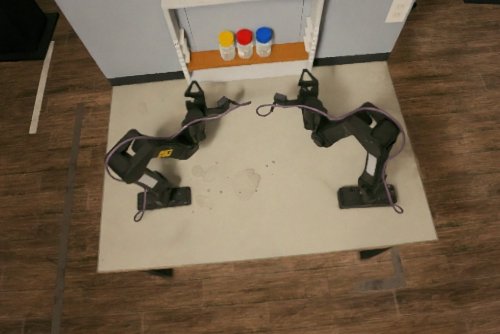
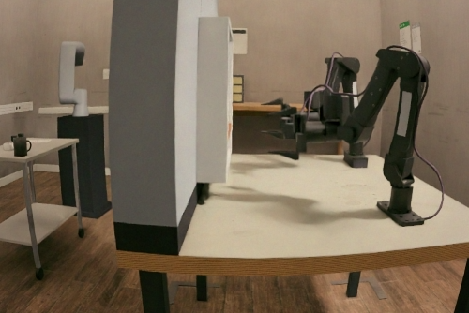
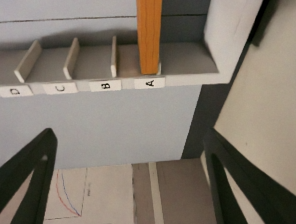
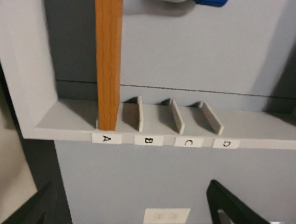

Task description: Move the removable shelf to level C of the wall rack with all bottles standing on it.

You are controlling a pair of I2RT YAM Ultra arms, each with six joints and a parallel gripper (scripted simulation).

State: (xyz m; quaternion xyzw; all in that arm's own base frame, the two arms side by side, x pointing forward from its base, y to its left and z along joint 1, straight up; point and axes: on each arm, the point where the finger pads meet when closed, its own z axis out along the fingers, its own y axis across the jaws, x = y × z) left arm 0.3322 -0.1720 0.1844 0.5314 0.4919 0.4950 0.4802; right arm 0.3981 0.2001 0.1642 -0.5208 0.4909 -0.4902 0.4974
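My right hand is 14 cm short of the blue-capped bottle, 14 cm to the right of it and 3 cm below it. Round my right hand: wall rack: 13 cm ahead, 21 cm to the left, 8 cm above; then removable shelf: 13 cm ahead, 21 cm to the left, 3 cm below; then red-capped bottle: 14 cm ahead, 21 cm to the left, 3 cm above.
My left gripper is now 160 mm short of the yellow-capped bottle, 110 mm to the left of it and 30 mm below it. Also, from my left hand: wall rack 170 mm ahead, 180 mm to the right, 90 mm above; then removable shelf 170 mm ahead, 180 mm to the right, 20 mm below; then red-capped bottle 170 mm ahead, 180 mm to the right, 30 mm above.
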